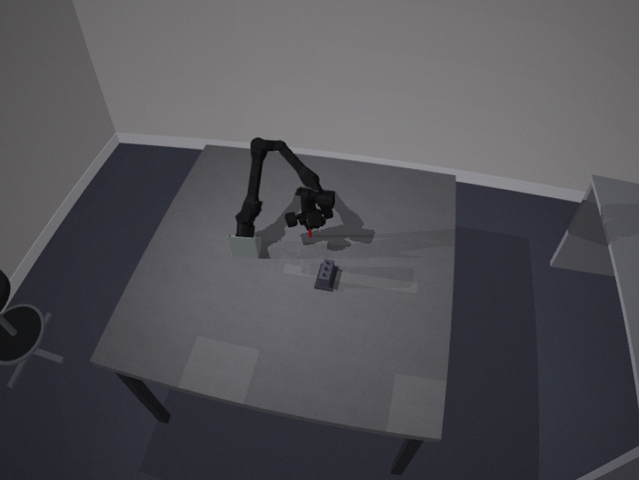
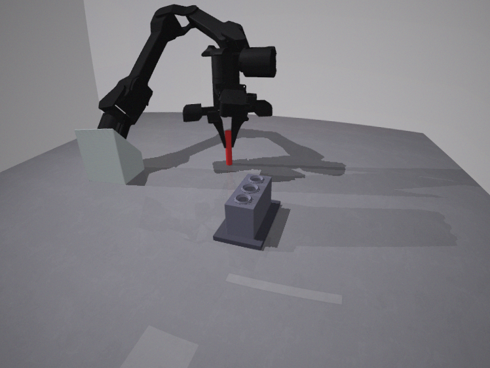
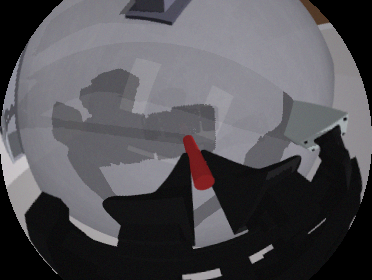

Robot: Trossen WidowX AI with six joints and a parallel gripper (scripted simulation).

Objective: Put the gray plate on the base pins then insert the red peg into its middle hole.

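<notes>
The gray plate lies 8 cm ahead of my gripper tip and 21 cm to the right of it. Round my gripper tip: red peg: right at my gripper tip; then dark base: 8 cm ahead, 21 cm to the right, 3 cm below.
</notes>
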